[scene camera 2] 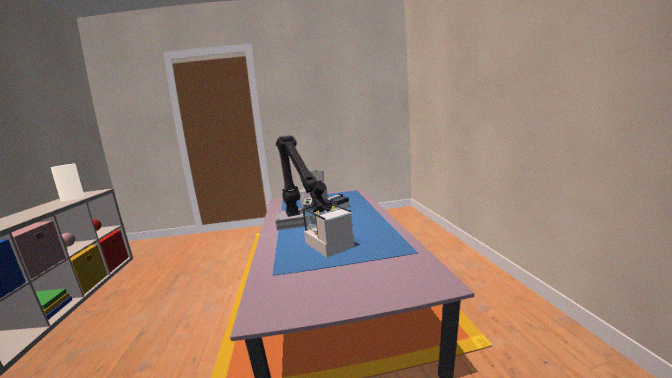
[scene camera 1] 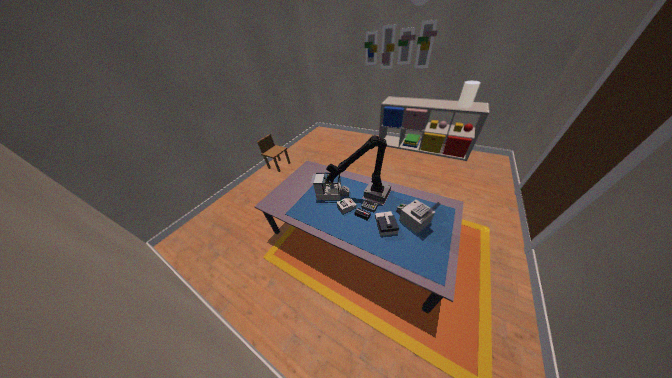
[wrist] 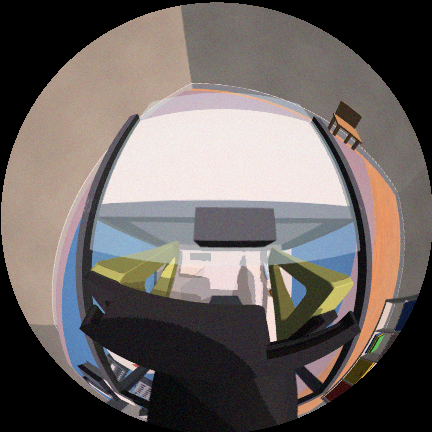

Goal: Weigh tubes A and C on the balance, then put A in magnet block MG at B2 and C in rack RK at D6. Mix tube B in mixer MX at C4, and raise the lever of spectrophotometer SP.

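Frame: origin at the arm's base, x ahead, y left, z up, level; centimetres.
Seen in the pictures: gripper, fingertip midpoint: [wrist: 224,251]; arm's base at its link origin: [scene camera 2: 292,213] [scene camera 1: 377,188].
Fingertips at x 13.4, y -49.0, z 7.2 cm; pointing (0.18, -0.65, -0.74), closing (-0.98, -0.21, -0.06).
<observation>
Pixels of each thing's top centre, then the offset from my fingertips to it. "*": a spot on its surface instead. Level surfaces: height alone.
- pale tube at its top centre: [wrist: 271,279] dz -5.2, dx -6.3, dy +1.3 cm
- small gridded block at its top centre: [wrist: 149,394] [scene camera 1: 369,204] dz -11.0, dx +5.8, dy +45.9 cm
- dark narrow block at its top centre: [wrist: 110,371] [scene camera 1: 362,211] dz -9.2, dx +17.1, dy +42.3 cm
- white keypad device at its top centre: [wrist: 120,353] [scene camera 1: 346,202] dz -7.0, dx +11.9, dy +25.5 cm
- small pale object at a spot on its surface: [scene camera 1: 345,191] * dz -8.0, dx -2.3, dy +19.7 cm
- black-and-white device at its top centre: [scene camera 2: 333,196] [scene camera 1: 386,217] dz -3.8, dx +21.7, dy +63.8 cm
- big white box-like device at a spot on its surface: [scene camera 1: 416,216] * dz +0.3, dx +18.2, dy +85.2 cm
- blue mat at its surface level: dz -14.0 cm
The balance [scene camera 1: 319,186] [scene camera 2: 338,231] [wrist: 225,155] is a white housing with a glass-sided, dark-railed weighing chamber at the mat's left end. My gripper [scene camera 2: 324,210] [wrist: 224,251] is open and empty, its yellow-green fingers reaching down inside the rails at the chamber's top. In the wrist view a pale tube [wrist: 266,272] with an orange part shows as a sliver beside the right finger; its letter cannot be read. The pan is mostly hidden by the gripper body. A small gridded block [scene camera 1: 370,205] and a dark narrow block [scene camera 1: 363,214] lie near the arm's base.
A white keypad device [scene camera 1: 346,205] and a small pale object [scene camera 1: 345,191] are near the balance. A black-and-white device [scene camera 1: 387,223] and a big white box-like device [scene camera 1: 416,216] with a raised flap stand on the right of the blue mat [scene camera 1: 345,231]. Chamber rails flank the gripper closely.
</observation>
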